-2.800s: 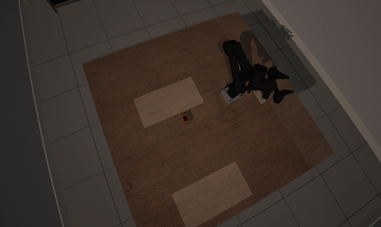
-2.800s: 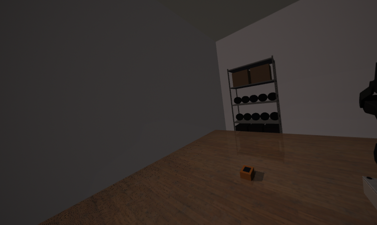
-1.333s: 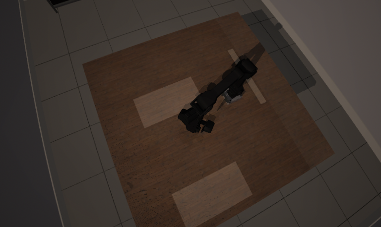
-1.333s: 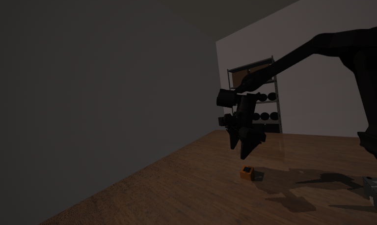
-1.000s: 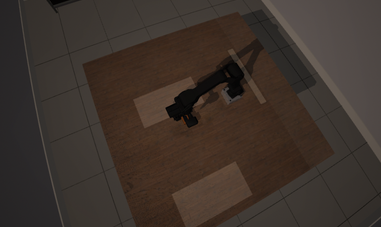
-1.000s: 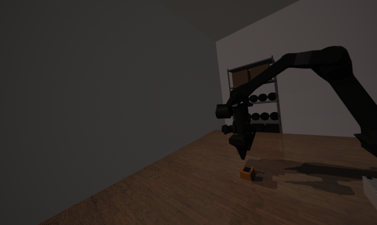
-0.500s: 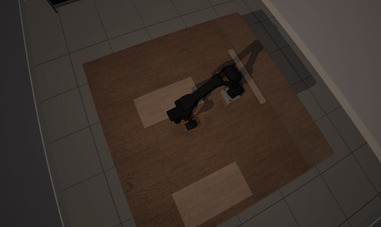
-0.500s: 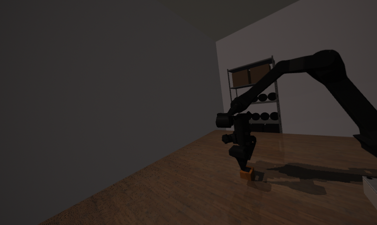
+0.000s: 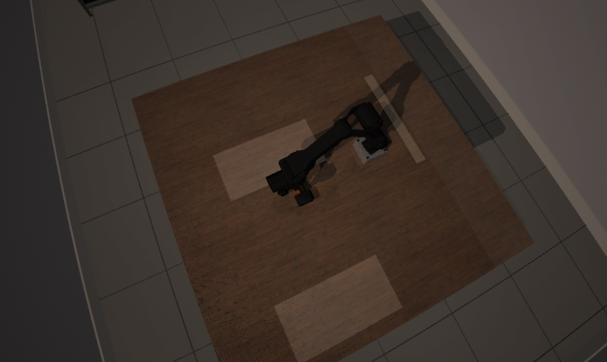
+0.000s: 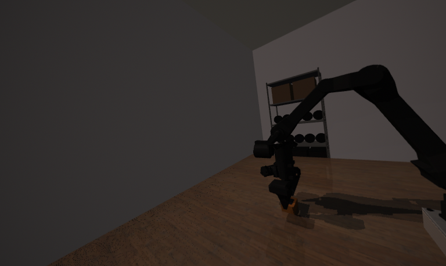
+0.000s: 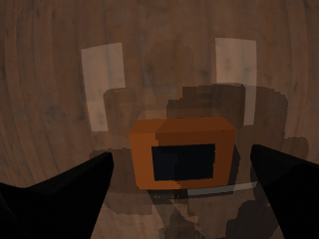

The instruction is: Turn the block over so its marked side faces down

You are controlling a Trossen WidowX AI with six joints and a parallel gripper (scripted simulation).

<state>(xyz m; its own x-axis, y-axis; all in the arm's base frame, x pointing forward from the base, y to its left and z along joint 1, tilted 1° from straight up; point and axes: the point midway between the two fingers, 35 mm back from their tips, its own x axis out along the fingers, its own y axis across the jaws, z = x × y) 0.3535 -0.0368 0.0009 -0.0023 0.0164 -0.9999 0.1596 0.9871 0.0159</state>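
Now: gripper tip right at the block.
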